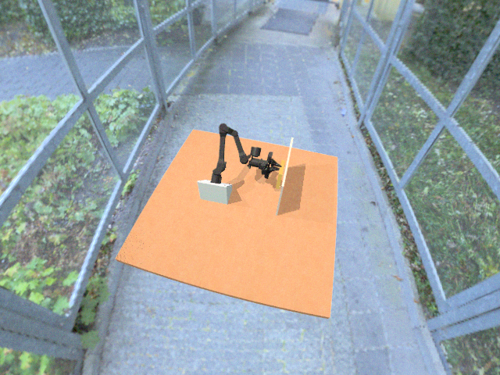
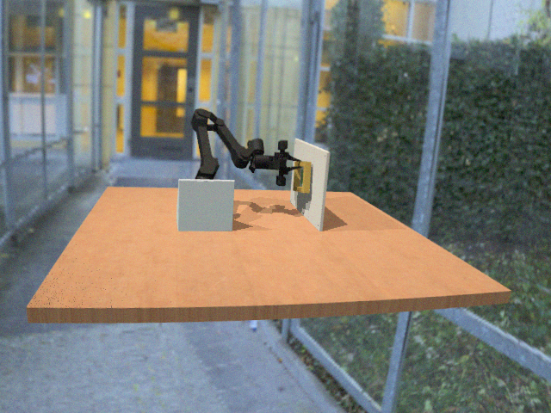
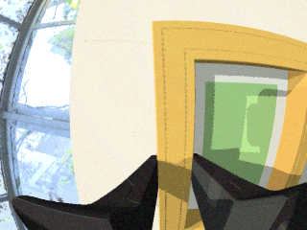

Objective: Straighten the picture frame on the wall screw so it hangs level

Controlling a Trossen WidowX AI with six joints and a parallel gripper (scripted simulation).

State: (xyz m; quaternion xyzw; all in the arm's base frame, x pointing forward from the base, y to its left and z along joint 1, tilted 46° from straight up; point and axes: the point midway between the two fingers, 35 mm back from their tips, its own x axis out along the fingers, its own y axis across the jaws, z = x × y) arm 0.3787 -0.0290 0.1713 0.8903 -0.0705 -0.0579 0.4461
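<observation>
My gripper tip is now 5 cm above the picture frame, 1 cm to the left of it and 1 cm short of it.
</observation>
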